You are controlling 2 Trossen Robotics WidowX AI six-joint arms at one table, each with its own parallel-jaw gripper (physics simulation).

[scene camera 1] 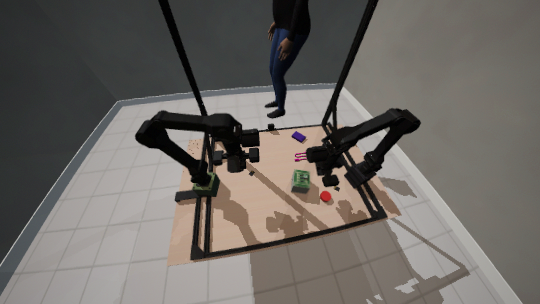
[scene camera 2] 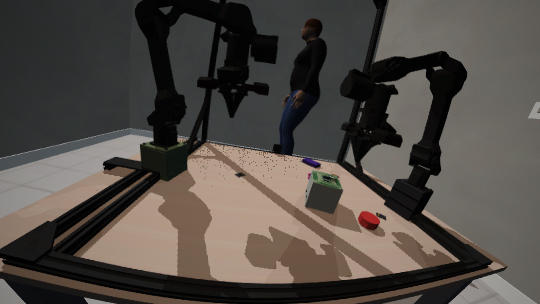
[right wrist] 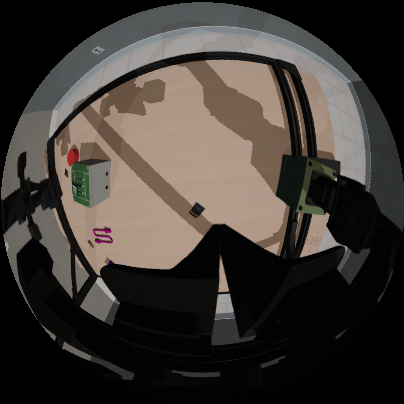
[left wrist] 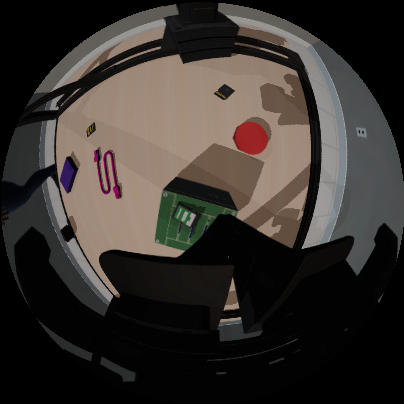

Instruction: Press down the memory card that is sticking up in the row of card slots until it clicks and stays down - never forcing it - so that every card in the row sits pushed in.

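Seen in the pictures: left gripper, fingertip midpoint: (scene camera 1: 318, 175) (scene camera 2: 356, 161) (right wrist: 47, 185) (left wrist: 223, 220); right gripper, fingertip midpoint: (scene camera 2: 231, 117) (right wrist: 218, 229); left arm's base, link origin: (scene camera 1: 364, 169) (scene camera 2: 415, 184) (right wrist: 40, 196); right arm's base, link origin: (scene camera 1: 204, 180) (scene camera 2: 165, 143) (right wrist: 318, 189).
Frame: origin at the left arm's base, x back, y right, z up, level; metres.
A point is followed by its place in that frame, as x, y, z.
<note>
A grey box with a green board on top (scene camera 1: 300, 188) @(-0.376, 0.066, -0.049) (scene camera 2: 324, 198) @(-0.373, 0.064, -0.068) (left wrist: 167, 235) @(-0.350, 0.146, -0.028) (right wrist: 100, 182) @(-0.384, 0.131, -0.073) stands right of the table's middle. A card with a white-and-green label (left wrist: 185, 215) @(-0.323, 0.108, -0.023) sticks up from the slot row; other slots beside it look dark and low, partly hidden by the left fingers. The card (right wrist: 75, 186) @(-0.338, 0.107, -0.021) looks small in the right wrist view. My left gripper (scene camera 2: 358, 160) @(-0.300, 0.063, 0.051) (left wrist: 223, 220) @(-0.300, 0.063, 0.051) is shut and empty, above the table, behind and right of the box in scene camera 2. My right gripper (scene camera 2: 232, 116) @(-0.637, 0.224, 0.095) (right wrist: 218, 229) @(-0.637, 0.224, 0.095) is shut and empty, high up, well left of the box.
A red disc (scene camera 1: 325, 196) @(-0.255, -0.019, -0.089) (scene camera 2: 369, 220) @(-0.267, -0.027, -0.089) (left wrist: 251, 137) @(-0.249, -0.016, -0.089) lies near the box. A loose dark card (left wrist: 225, 91) @(-0.150, -0.005, -0.113) lies beyond it. Another card (scene camera 2: 240, 175) @(-0.575, 0.278, -0.113) (right wrist: 197, 209) @(-0.579, 0.285, -0.113) lies toward the right arm. A magenta cable (left wrist: 117, 192) @(-0.274, 0.261, -0.108), a small card (left wrist: 91, 129) @(-0.101, 0.292, -0.113) and a purple block (scene camera 2: 311, 162) @(-0.172, 0.420, -0.097) lie behind.
</note>
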